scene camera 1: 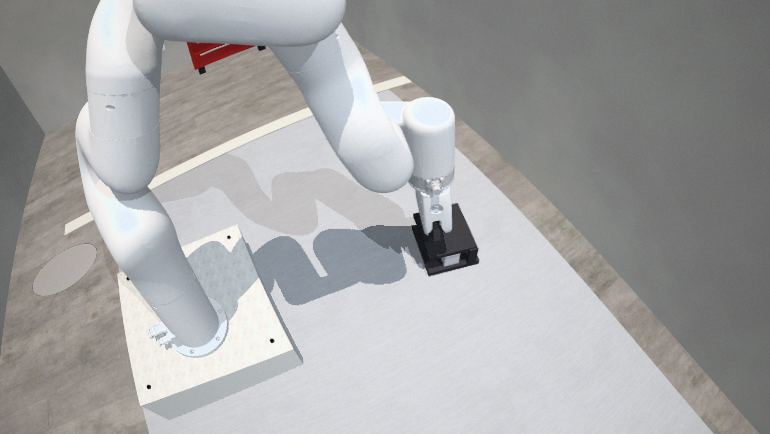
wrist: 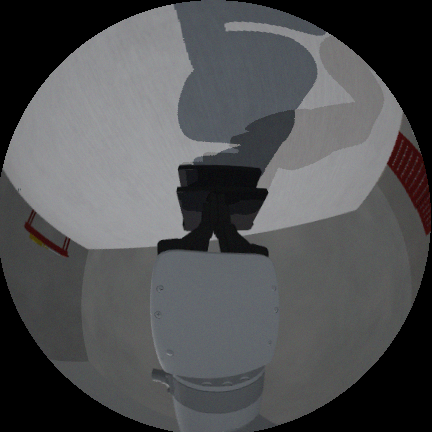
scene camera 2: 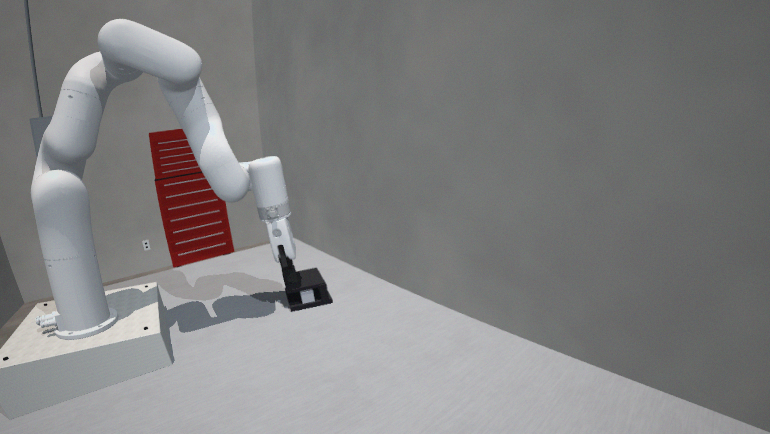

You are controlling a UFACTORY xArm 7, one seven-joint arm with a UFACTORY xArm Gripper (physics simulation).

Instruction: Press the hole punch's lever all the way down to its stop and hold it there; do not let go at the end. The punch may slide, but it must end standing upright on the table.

Labels:
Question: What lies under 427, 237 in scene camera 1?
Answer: The gripper.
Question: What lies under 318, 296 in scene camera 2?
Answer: A black hole punch.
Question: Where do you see a black hole punch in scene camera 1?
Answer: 453, 262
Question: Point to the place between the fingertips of the gripper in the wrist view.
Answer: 214, 201

